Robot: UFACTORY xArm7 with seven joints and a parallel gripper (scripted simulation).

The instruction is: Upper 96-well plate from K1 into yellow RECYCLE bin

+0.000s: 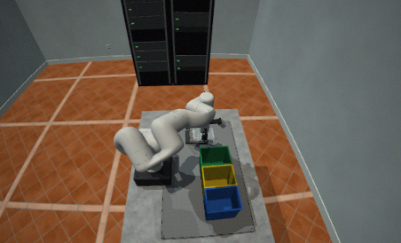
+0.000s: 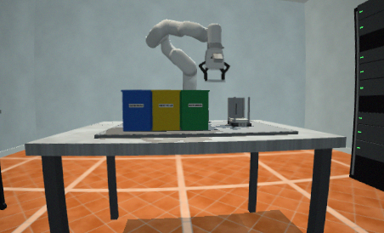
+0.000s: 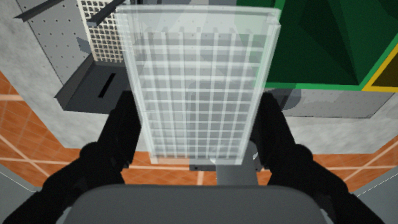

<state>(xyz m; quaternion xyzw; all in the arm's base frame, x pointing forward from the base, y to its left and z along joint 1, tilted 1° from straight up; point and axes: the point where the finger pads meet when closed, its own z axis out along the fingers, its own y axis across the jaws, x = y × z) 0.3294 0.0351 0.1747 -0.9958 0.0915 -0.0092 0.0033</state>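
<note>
My gripper is now 1 cm short of the yellow recycle bin, 26 cm to the left of it and 16 cm above it. Round my hand: green bin (4 cm ahead, 13 cm to the right, 16 cm below); blue bin (1 cm behind, 39 cm to the right, 16 cm below).
</note>
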